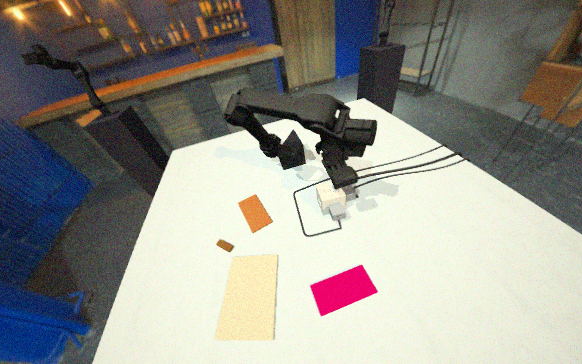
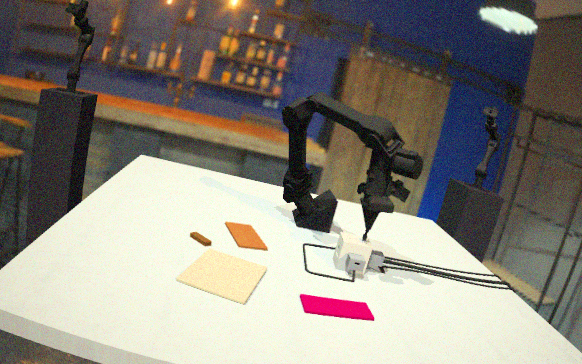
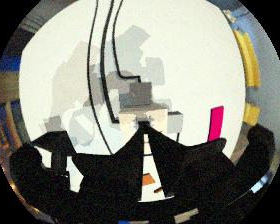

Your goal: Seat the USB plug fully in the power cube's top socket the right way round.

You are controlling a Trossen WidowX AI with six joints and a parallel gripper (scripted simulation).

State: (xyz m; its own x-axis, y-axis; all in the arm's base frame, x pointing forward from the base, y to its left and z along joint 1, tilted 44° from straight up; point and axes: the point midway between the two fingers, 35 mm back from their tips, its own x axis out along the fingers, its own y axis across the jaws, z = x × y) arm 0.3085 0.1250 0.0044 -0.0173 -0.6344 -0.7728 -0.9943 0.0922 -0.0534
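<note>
Right now my gripper tip is 20 mm above the USB plug. The rest, counted from my gripper tip: brown block: 20 mm ahead, 400 mm to the right, 100 mm below; magenta card: 260 mm ahead, 110 mm to the right, 100 mm below; orange card: 80 mm behind, 290 mm to the right, 100 mm below.
</note>
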